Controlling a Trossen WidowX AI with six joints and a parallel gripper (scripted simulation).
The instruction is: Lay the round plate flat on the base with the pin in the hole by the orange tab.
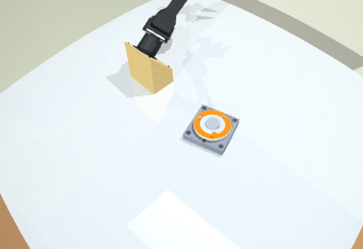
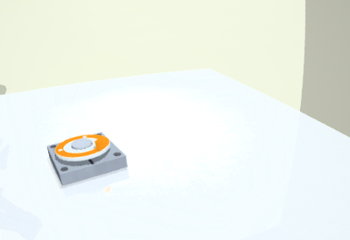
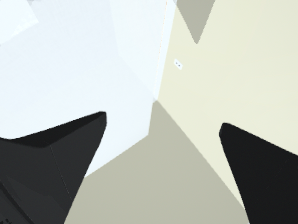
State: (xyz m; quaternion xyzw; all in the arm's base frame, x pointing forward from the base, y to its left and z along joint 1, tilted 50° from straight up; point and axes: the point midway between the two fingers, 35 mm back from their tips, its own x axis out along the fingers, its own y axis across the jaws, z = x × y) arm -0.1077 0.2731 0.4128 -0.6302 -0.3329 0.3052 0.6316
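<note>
The round plate is 510 mm to the right of my gripper tip, 400 mm ahead of it and 120 mm below it.
</note>
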